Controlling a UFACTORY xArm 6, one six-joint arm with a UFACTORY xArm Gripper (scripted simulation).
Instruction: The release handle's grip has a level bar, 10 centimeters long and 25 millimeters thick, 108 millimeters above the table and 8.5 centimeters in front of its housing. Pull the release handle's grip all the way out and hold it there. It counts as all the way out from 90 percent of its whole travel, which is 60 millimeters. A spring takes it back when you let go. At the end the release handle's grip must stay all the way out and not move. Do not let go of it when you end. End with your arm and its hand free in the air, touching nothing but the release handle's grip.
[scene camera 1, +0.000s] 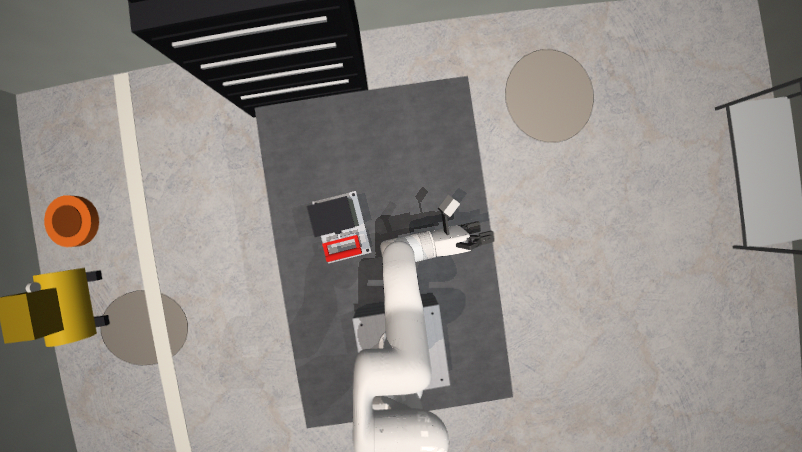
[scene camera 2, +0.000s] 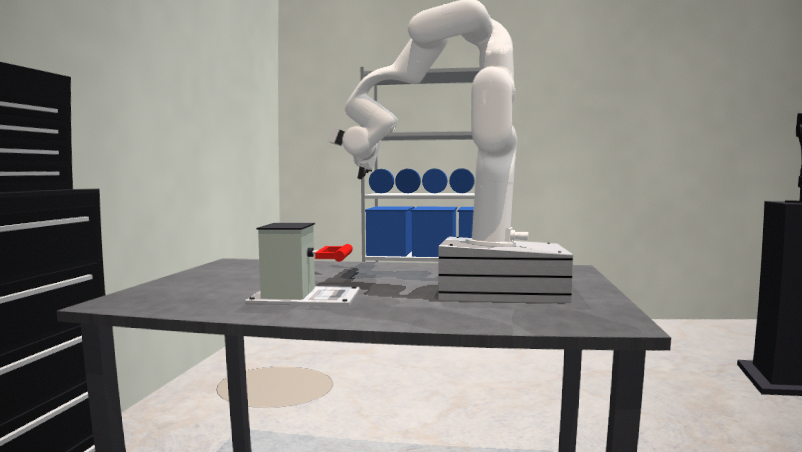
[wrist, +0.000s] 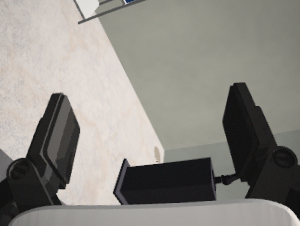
Labels:
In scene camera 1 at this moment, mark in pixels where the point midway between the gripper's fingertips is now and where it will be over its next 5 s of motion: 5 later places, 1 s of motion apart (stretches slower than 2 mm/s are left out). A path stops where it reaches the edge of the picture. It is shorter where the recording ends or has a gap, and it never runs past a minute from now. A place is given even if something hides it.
My gripper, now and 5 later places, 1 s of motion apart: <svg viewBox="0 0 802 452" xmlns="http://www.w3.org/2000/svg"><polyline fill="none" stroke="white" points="486,230 432,242 365,253 341,256 341,256 342,255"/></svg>

